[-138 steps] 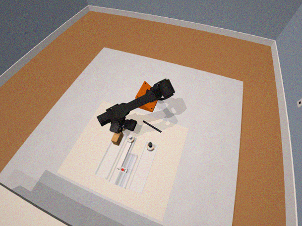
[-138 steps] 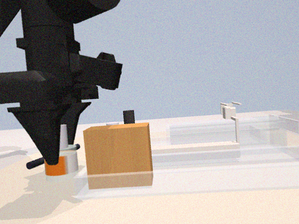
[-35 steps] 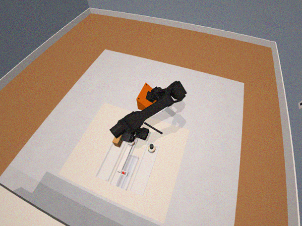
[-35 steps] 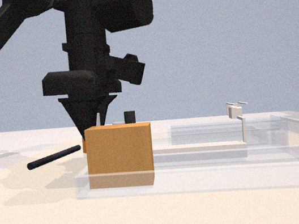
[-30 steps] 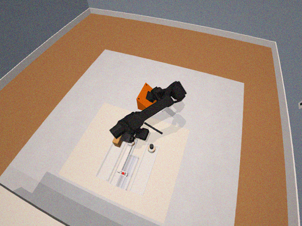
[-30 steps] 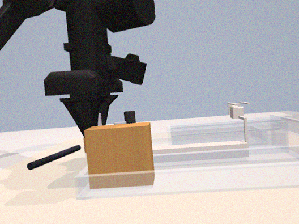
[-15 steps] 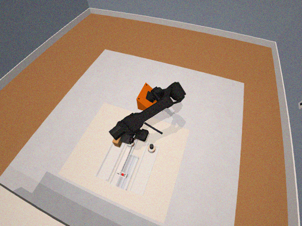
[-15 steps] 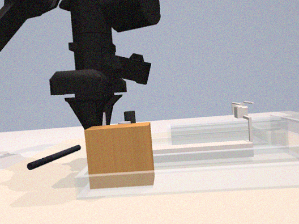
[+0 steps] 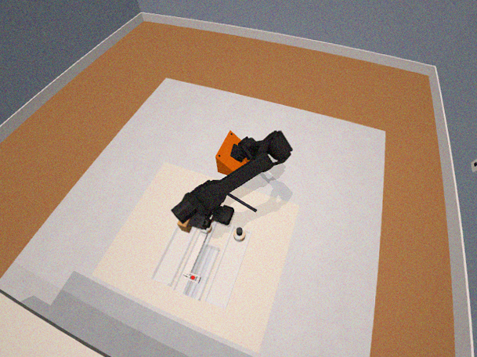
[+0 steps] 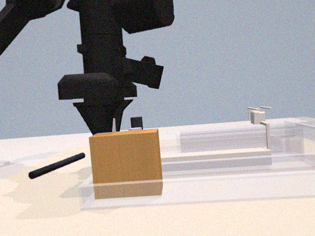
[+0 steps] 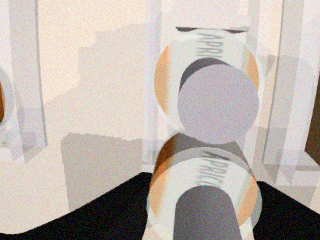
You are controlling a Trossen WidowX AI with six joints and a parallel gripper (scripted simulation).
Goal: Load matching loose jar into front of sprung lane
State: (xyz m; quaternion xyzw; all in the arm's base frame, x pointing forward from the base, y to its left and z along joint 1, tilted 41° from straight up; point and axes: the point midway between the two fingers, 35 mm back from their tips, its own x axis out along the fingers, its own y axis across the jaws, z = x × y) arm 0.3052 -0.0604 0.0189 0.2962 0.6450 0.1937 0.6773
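The brown box is 80 mm to the right of my gripper tip and 30 mm ahead of it. Round my gripper tip: sprung lane (170 mm ahead, 20 mm below, 10 mm to the left); black rod (110 mm behind, 100 mm to the left, 40 mm below); pusher plate (150 mm ahead, 20 mm to the left, 10 mm above).
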